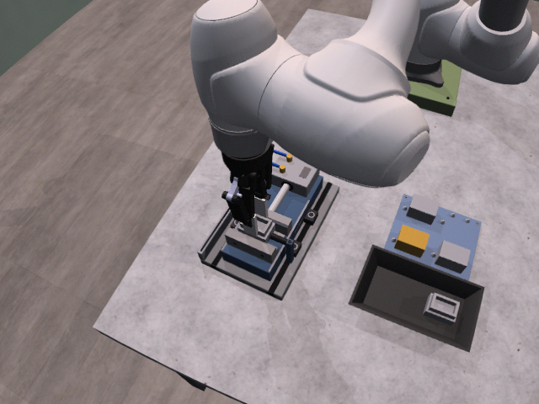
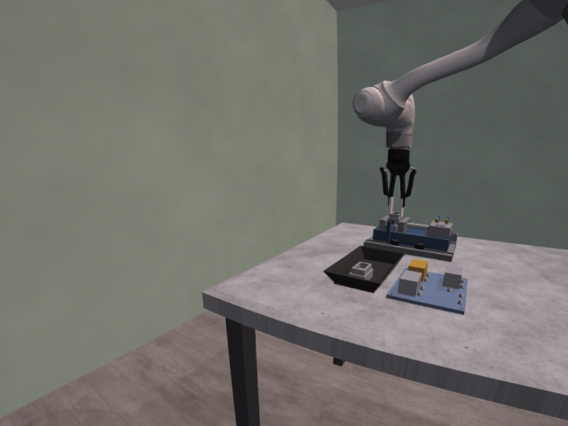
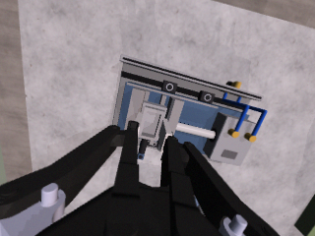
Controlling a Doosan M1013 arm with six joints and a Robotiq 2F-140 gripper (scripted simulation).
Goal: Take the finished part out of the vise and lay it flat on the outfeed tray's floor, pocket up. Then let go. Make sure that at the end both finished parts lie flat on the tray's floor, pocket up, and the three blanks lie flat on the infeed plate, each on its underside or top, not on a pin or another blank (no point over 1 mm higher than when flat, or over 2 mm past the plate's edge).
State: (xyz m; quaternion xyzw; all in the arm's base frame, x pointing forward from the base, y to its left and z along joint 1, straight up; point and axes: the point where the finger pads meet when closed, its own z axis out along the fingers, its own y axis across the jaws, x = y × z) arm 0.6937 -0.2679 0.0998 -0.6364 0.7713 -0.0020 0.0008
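Right now the yellow block is 310 mm to the left of my hand, 110 mm below it and 90 mm behind it. Round my hand: blue fixture plate 360 mm to the left, 130 mm below, 120 mm behind.
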